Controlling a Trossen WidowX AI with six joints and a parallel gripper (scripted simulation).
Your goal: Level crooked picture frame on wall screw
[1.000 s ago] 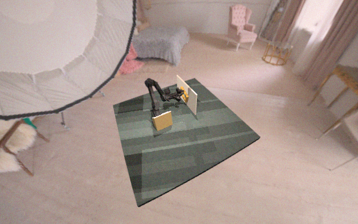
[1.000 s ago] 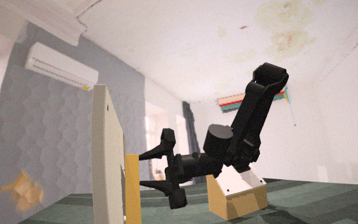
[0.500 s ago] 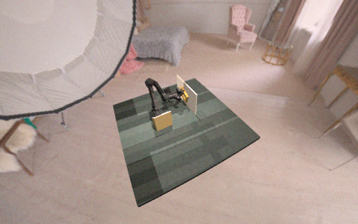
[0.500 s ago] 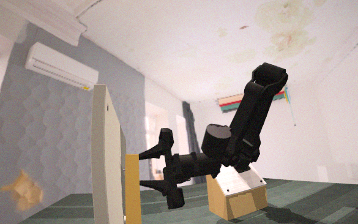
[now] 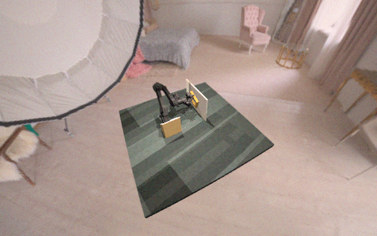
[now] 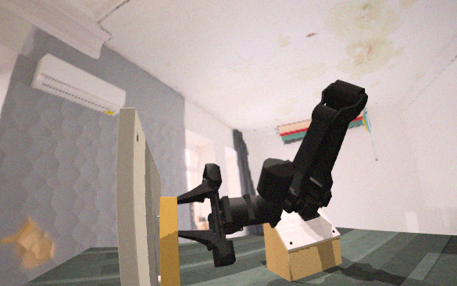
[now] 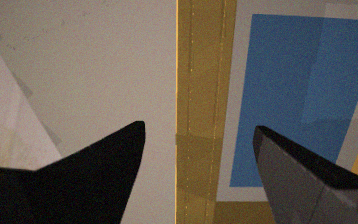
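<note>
The picture frame lies 5 cm below my gripper tip, 1 cm to the left of it and 1 cm ahead of it. The rest, counted from my gripper tip: wall panel (6 cm below, 2 cm ahead, 1 cm to the left).
</note>
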